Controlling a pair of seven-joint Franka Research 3 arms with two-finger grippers.
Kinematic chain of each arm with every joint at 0, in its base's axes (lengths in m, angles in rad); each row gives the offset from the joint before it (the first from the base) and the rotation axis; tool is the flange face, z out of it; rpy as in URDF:
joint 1: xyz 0 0 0.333 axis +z
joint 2: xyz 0 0 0 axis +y
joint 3: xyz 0 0 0.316 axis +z
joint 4: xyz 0.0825 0 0 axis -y
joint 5: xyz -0.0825 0 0.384 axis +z
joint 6: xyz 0 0 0 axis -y
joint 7: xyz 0.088 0 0 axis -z
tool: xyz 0 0 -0.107 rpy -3.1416 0 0
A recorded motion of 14 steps. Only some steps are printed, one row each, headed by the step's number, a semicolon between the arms.
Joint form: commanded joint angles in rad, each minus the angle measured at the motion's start. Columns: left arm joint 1, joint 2, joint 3, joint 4, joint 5, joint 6, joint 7; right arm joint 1, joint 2, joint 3, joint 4, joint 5, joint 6, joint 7.
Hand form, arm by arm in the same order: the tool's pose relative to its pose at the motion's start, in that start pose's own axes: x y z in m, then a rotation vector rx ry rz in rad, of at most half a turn. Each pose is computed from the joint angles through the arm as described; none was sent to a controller.
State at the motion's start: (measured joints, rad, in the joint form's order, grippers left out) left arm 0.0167 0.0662 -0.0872 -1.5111 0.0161 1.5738 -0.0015; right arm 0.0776 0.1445 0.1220 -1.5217 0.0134 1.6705 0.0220
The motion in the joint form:
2: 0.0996 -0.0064 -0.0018 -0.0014 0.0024 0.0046 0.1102; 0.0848 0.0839 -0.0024 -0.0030 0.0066 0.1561 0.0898
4: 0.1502 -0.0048 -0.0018 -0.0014 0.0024 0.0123 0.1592; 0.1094 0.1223 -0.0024 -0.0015 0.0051 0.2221 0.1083
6: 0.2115 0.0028 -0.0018 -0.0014 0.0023 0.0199 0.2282; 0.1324 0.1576 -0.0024 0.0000 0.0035 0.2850 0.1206
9: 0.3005 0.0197 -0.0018 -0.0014 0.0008 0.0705 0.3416; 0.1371 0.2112 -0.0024 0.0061 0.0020 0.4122 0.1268
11: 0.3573 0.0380 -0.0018 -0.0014 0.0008 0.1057 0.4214; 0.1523 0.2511 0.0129 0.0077 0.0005 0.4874 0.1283
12: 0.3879 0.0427 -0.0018 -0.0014 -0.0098 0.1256 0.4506; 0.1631 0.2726 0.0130 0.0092 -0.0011 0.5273 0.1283
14: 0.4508 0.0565 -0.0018 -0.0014 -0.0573 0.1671 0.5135; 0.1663 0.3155 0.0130 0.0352 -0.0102 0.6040 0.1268
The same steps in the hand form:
2: -0.0044 -0.0562 -0.0028 0.0034 0.0083 0.0124; 0.0312 -0.0501 0.0407 0.0233 0.0651 0.0123
4: -0.0068 -0.0852 -0.0023 0.0045 0.0136 0.0108; 0.0434 -0.0657 0.0588 0.0313 0.0926 0.0081
6: -0.0104 -0.1206 0.0018 0.0044 0.0129 0.0186; 0.0538 -0.0807 0.0755 0.0395 0.1201 -0.0007
9: -0.0141 -0.1734 0.0076 0.0130 0.0445 0.0431; 0.0739 -0.0844 0.0954 0.0561 0.1983 0.0045
11: -0.0170 -0.2083 0.0154 0.0207 0.0592 0.0662; 0.0827 -0.1039 0.1140 0.0736 0.2324 -0.0197
12: -0.0204 -0.2256 0.0165 0.0185 0.0766 0.0638; 0.0874 -0.1115 0.1240 0.0793 0.2513 -0.0292
14: -0.0271 -0.2598 0.0210 -0.0072 0.1216 0.0579; 0.1014 -0.1140 0.1326 0.0863 0.3111 -0.0339

